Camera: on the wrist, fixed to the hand. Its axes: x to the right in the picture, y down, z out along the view.
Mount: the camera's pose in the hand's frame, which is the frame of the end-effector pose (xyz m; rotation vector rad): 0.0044 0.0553 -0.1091 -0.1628 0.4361 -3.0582
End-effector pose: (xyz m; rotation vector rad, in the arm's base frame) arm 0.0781 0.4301 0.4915 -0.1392 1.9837 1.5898
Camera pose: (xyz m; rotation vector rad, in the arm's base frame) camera 0.0099 0.3465 0.5493 -2.0337 -0.0578 -0.5924
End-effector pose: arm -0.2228 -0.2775 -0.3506 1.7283 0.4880 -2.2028
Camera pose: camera -0.1049 -0.2793 -0.3833 0.1163 -1.4438 0.1581
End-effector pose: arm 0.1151 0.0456 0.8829 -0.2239 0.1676 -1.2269
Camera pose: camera 0.1400 0.0505 0.7632 0.0980 -0.1001 1.9377
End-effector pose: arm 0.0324 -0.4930 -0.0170 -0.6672 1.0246 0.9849
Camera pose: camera -0.0590 -0.5589 -0.0649 -1.4410 -0.5361 -1.8088
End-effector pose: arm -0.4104 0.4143 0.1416 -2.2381 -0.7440 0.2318
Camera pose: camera -0.3413 0.3205 0.1789 0.6938 -2.4434 -1.5085
